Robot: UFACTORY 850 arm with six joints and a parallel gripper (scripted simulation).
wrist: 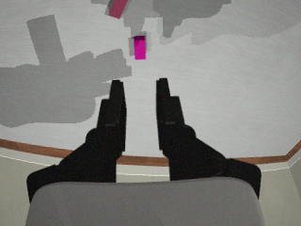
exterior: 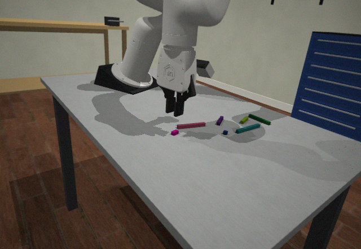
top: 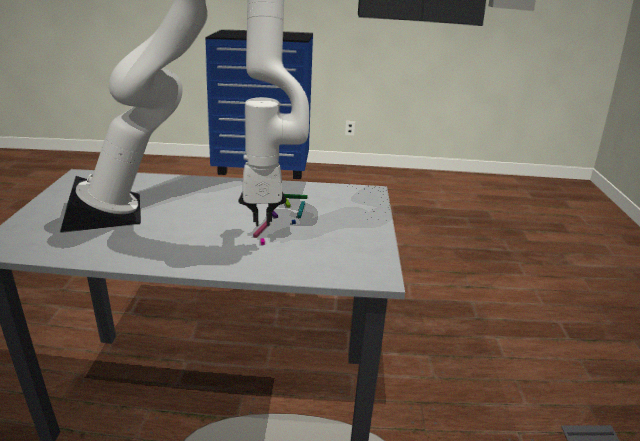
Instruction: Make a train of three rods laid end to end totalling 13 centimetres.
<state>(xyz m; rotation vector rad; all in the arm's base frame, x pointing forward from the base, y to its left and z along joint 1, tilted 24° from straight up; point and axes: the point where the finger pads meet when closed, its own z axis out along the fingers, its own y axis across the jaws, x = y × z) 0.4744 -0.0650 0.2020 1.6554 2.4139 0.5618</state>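
My hand is 8 cm above the magenta rod and 1 cm to the right of it. The rest, counted from my hand: purple rod (18 cm to the left, 8 cm below, 4 cm behind); then pink rod (8 cm below, 7 cm to the left, 3 cm behind); then blue rod (15 cm to the left, 8 cm below, 4 cm ahead).
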